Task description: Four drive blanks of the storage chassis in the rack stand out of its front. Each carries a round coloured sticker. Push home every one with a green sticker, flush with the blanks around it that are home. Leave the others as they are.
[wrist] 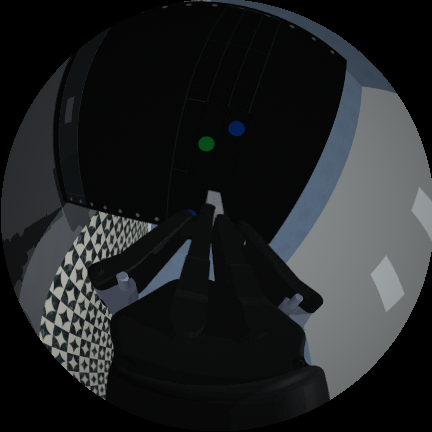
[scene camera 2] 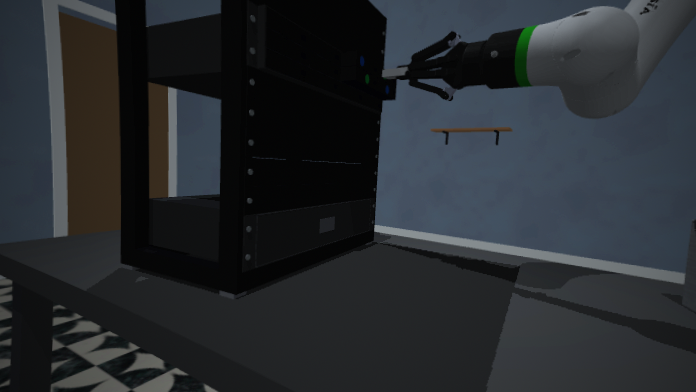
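The storage chassis is dark, in the upper rack. A green-stickered blank and a blue-stickered blank stand out side by side. Another blue-stickered blank stands out near the rack's far edge, partly covered by a finger in the wrist view. My gripper is shut and empty, its pale fingertips at the chassis front, just above that blue-stickered blank in the scene view. The fourth blank's sticker does not show; the surface at the fingertips is hidden or too dark to judge.
The black rack stands on the grey table. A lower unit sits at its bottom. A wooden wall shelf is behind and below the gripper. Blue wall lies beyond the rack's far side.
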